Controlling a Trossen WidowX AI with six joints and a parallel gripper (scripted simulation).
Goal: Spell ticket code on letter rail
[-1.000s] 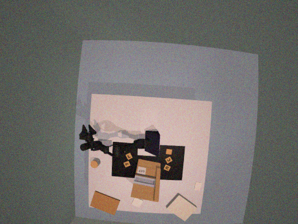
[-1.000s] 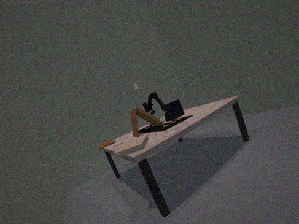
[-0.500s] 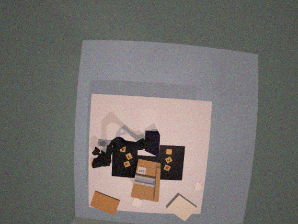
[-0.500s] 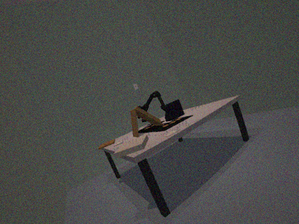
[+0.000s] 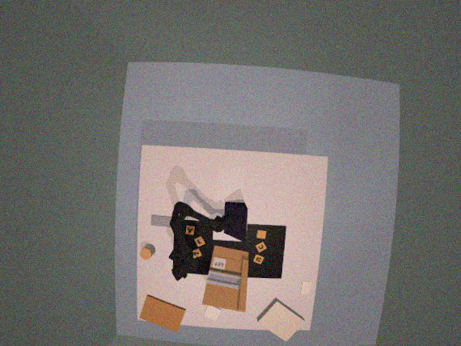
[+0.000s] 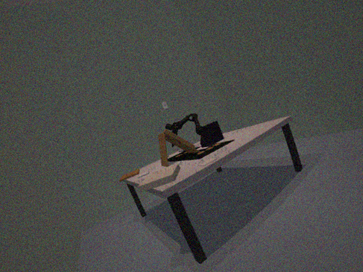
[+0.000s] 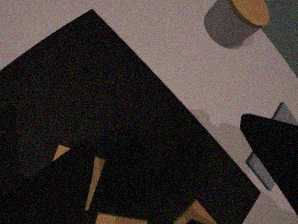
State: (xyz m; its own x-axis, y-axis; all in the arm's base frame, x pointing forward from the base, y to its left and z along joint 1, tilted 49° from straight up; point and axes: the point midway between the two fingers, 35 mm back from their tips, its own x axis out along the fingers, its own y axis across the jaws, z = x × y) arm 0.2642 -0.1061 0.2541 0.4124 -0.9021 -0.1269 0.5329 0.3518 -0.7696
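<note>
My gripper tip is 12 cm above the letter tile, 9 cm to the right of it and 8 cm past it. The rest, counted from my gripper tip: white ticket (24 cm to the left, 2 cm below, 1 cm ahead); then grey block (19 cm to the right, 18 cm behind, 12 cm below); then black mat (30 cm to the left, 12 cm below, 8 cm behind).
</note>
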